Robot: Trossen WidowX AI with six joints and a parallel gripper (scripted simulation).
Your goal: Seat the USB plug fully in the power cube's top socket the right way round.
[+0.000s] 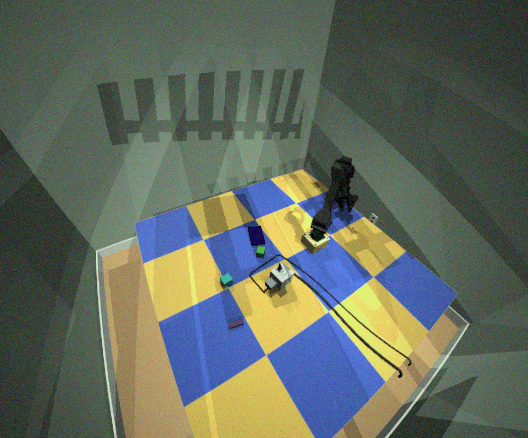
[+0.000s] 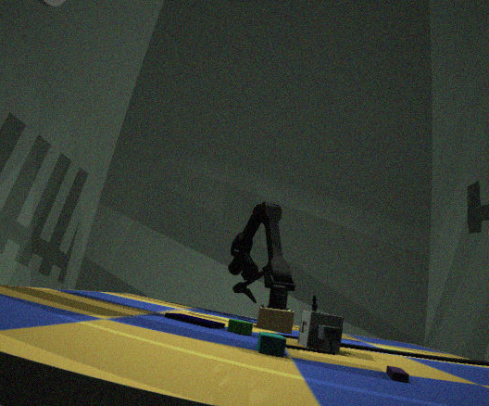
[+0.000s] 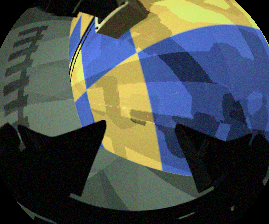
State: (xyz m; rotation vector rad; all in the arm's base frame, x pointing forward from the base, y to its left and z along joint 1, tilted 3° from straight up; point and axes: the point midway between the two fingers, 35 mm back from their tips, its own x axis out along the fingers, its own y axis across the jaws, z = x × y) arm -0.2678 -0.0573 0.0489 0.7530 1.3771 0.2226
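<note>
The small dark USB plug lies 56 cm ahead of my gripper tip and 10 cm to the left of it. From my gripper tip the other things lie so: teal block: 78 cm ahead, 8 cm below; dark purple slab: 51 cm ahead, 17 cm to the right, 9 cm below; green block: 55 cm ahead, 8 cm below, 6 cm to the right.
</note>
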